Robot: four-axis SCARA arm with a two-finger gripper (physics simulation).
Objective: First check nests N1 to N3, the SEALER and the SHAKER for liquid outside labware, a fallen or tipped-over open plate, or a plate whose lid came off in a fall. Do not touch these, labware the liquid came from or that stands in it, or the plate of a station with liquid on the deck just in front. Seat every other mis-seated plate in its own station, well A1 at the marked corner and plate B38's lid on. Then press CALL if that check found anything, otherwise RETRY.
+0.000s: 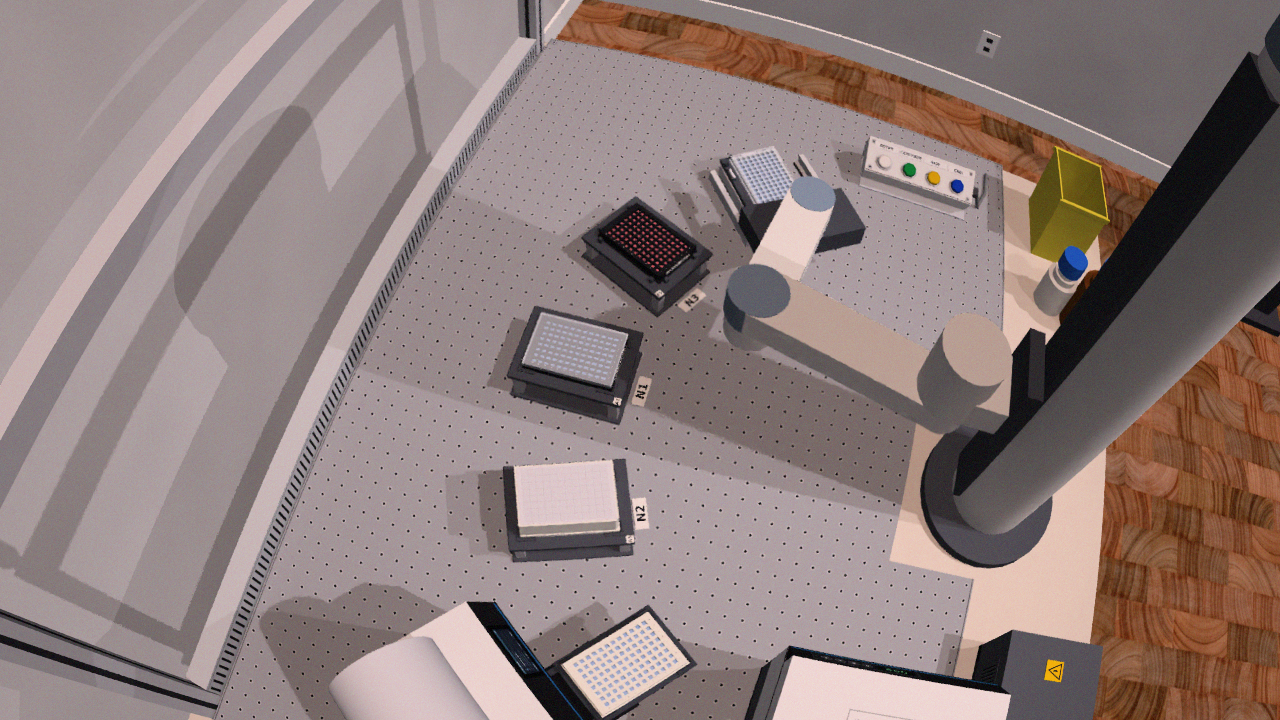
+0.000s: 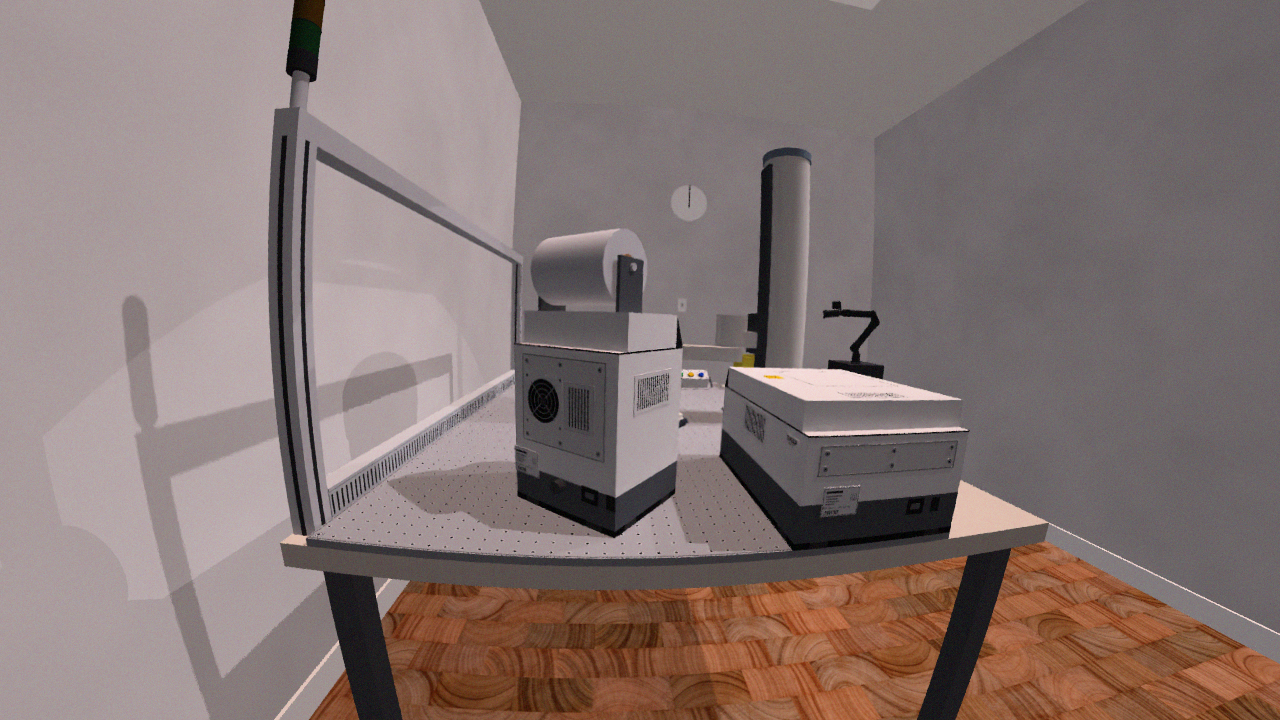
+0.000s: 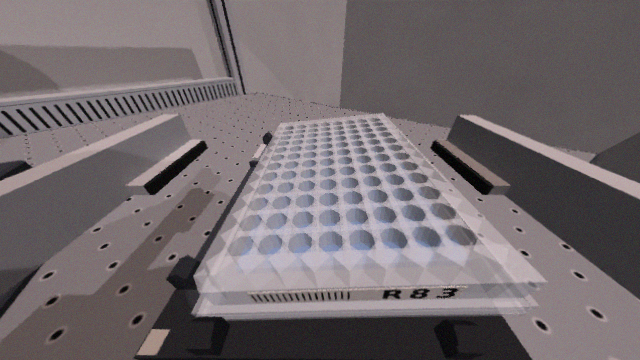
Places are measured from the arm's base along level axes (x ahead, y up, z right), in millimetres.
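Pixels of known places: gripper, fingertip midpoint: point(image 1: 757, 165) point(image 3: 319, 131); arm's base, origin of the base link: point(image 1: 987, 494).
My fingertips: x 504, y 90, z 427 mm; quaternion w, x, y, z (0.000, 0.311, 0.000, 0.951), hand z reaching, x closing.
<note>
Ahead of a thing's pixels: the offset from my fingertips to its top centre. "spot": to the spot under its first point.
My gripper point(image 1: 756, 165) point(image 3: 319, 131) is open, its fingers apart on either side of clear plate R83 {dx -21, dy +0, dz -13 mm} point(image 1: 762, 174) point(image 3: 330, 200), touching neither side. R83 lies on the dark station point(image 1: 839, 223) point(image 3: 330, 337) at the back; whether it is fully down is unclear. Nest N3 {spot: dx +163, dy -73, dz -241 mm} point(image 1: 617, 273) bears a black plate with red wells {dx +128, dy -10, dz -206 mm} point(image 1: 646, 240). Nest N1 {spot: dx +90, dy -18, dz -409 mm} point(image 1: 631, 358) bears a clear plate {dx +165, dy -2, dz -427 mm} point(image 1: 575, 347). Nest N2 {dx +103, dy -16, dz -640 mm} point(image 1: 572, 542) bears a pale, finely gridded plate {dx +104, dy +22, dz -641 mm} point(image 1: 566, 492). A cream plate with bluish wells {dx -35, dy +38, dz -838 mm} point(image 1: 624, 660) lies at the sealer {dx +77, dy +378, dz -984 mm} point(image 1: 447, 658) point(image 2: 595, 402). No liquid is visible around the nests.
The button panel {dx -295, dy +6, dz +151 mm} point(image 1: 920, 177) point(image 2: 695, 377) stands at the back right, its blue button {dx -371, dy -3, dz +132 mm} point(image 1: 956, 186) rightmost. A yellow bin {dx -624, dy +80, dz +109 mm} point(image 1: 1060, 214) and blue-capped bottle {dx -609, dy -12, dz +3 mm} point(image 1: 1056, 286) stand on the right edge. A large white device {dx -354, dy +143, dz -977 mm} point(image 1: 886, 694) point(image 2: 841, 447) stands at the front right.
</note>
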